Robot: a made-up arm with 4 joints.
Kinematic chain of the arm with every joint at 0, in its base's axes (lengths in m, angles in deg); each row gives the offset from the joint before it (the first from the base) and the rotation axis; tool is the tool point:
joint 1: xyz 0 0 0.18 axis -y
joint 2: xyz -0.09 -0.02 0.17 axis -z
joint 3: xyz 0.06 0 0.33 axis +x
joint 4: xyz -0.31 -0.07 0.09 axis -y
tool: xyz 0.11 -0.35 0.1
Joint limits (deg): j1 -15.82..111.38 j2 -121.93..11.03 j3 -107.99..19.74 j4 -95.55..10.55
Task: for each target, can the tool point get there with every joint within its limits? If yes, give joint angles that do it. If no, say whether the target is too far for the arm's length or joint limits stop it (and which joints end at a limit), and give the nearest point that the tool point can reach.
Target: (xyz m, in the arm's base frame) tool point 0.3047 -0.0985 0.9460
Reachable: yes | joints -5.90 -94.76 -35.51 -53.71
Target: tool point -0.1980 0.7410 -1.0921
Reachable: no: too far | nearest point -0.6381 0.1979 -0.4809 | short by 0.929 m
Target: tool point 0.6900 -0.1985 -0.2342
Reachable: no: joint limits stop it (at a limit: joint 1, joint 3, joint 4) | nearest point 0.3973 -0.1043 0.4112 | short by 0.715 m
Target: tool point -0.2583 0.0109 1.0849
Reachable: yes | joints 0.50 -40.39 -97.28 -48.14
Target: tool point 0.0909 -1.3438 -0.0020
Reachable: no: too far | nearest point -0.2672 -0.4384 -0.0595 | short by 0.975 m
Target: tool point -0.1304 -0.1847 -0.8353
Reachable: no: joint limits stop it (at a limit: joint 1, joint 3, joint 4) | nearest point -0.6144 -0.0929 -0.5413 | short by 0.574 m
